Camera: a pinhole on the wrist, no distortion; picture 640 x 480 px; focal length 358.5 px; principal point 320.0 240.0 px. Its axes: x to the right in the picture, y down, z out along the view. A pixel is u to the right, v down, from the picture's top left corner.
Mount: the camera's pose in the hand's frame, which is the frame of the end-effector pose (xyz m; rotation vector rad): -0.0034 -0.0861 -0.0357 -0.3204 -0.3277 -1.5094
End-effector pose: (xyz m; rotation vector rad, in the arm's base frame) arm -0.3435 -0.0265 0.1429 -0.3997 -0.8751 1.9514
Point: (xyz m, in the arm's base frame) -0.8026 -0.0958 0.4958
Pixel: 389.1 368.7
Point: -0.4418 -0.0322 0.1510
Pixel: 109.3 370.7
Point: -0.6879 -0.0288 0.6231
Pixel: 517.8 389.7
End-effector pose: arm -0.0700 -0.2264 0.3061 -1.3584 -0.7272 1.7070
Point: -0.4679 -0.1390 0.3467
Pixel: 387.3 317.6
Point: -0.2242 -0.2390 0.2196
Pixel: 136.6 326.4
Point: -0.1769 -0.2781 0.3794
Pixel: 299.0 103.4
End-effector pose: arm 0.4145 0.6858 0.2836 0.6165 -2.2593 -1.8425
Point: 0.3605 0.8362 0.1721
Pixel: 452.7 248.5
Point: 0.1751 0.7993 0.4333
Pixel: 90.0 437.7
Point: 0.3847 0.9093 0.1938
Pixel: 414.9 172.9
